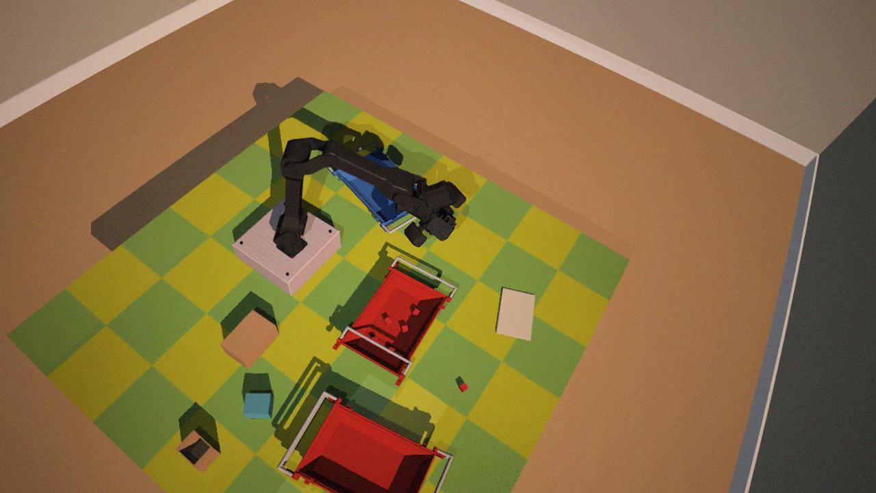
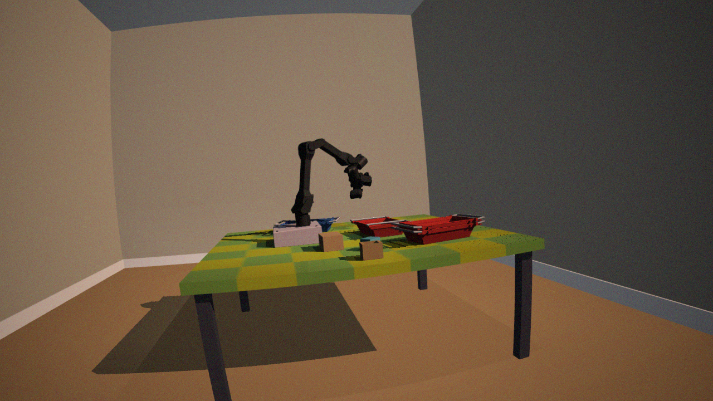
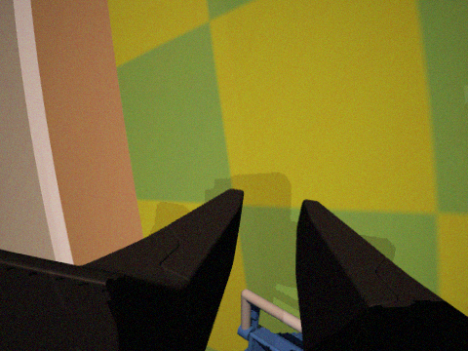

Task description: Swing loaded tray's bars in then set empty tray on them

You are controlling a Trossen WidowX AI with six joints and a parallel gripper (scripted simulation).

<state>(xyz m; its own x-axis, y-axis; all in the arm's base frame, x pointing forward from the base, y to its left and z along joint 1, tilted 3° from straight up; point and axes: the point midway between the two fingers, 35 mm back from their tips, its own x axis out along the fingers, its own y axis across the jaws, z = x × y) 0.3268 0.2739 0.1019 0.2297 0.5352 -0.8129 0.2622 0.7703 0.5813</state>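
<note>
The blue tray lies 300 mm behind my gripper tip, 130 mm below it and 70 mm to the left of it. The rest, counted from my gripper tip: teal cube 660 mm to the right, 150 mm below, 90 mm behind; then flat plate 290 mm ahead, 170 mm below, 20 mm to the right; then small red block 300 mm to the right, 290 mm ahead, 160 mm below.
</note>
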